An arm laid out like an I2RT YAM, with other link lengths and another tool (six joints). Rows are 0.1 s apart.
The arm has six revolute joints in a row. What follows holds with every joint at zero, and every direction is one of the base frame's. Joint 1 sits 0.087 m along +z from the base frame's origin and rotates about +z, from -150 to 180 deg. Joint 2 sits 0.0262 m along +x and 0.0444 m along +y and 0.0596 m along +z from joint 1 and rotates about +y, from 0 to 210 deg. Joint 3 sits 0.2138 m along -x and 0.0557 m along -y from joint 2 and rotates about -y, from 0 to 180 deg. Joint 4 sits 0.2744 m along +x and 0.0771 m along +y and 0.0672 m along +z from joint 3 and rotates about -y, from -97 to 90 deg. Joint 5 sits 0.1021 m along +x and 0.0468 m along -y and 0.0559 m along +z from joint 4 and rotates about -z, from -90 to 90 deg. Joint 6 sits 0.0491 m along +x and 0.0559 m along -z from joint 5 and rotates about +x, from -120 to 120 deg. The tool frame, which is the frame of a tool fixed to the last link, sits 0.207 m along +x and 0.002 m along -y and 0.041 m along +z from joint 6; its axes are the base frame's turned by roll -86.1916, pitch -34.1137 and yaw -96.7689 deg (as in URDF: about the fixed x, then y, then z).
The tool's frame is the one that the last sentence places.
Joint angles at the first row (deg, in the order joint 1, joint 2, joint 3, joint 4, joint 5, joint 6):
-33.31, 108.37, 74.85, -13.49, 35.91, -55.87
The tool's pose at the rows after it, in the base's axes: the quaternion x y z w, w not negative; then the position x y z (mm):
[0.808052 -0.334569 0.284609 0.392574 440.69 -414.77 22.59]
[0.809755 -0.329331 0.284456 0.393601 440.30 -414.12 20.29]
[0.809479 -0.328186 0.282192 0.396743 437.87 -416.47 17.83]
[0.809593 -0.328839 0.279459 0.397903 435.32 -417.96 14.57]
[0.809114 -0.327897 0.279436 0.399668 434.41 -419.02 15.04]
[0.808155 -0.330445 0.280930 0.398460 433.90 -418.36 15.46]
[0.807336 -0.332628 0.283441 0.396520 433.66 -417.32 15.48]
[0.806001 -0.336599 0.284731 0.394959 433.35 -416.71 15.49]
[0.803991 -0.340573 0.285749 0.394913 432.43 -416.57 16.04]
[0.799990 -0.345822 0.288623 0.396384 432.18 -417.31 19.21]
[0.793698 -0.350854 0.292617 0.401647 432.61 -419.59 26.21]
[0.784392 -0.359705 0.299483 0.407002 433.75 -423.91 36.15]
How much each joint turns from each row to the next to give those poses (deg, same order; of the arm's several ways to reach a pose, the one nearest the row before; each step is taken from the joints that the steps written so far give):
-0.09, -0.45, -1.67, 0.78, -0.14, -0.97
-0.04, -0.14, -0.78, 0.91, -0.13, -0.79
-0.25, 0.23, -0.37, 0.71, 0.21, -0.48
-0.22, 0.26, -0.25, 0.34, 0.10, -0.12
-0.11, -0.11, -0.23, 0.34, 0.08, -0.30
0.01, -0.29, -0.29, 0.00, -0.07, 0.38
0.00, -0.36, -0.50, 0.24, -0.21, 0.33
0.04, -0.12, -0.11, -0.13, -0.02, 0.62
0.04, -0.18, -0.18, -0.04, 0.15, 0.56
0.09, -0.25, -0.03, 0.01, 0.37, 0.68
0.17, -0.26, 0.30, 0.04, 0.81, 0.53
0.06, -0.16, 0.72, 0.00, 0.86, 0.89

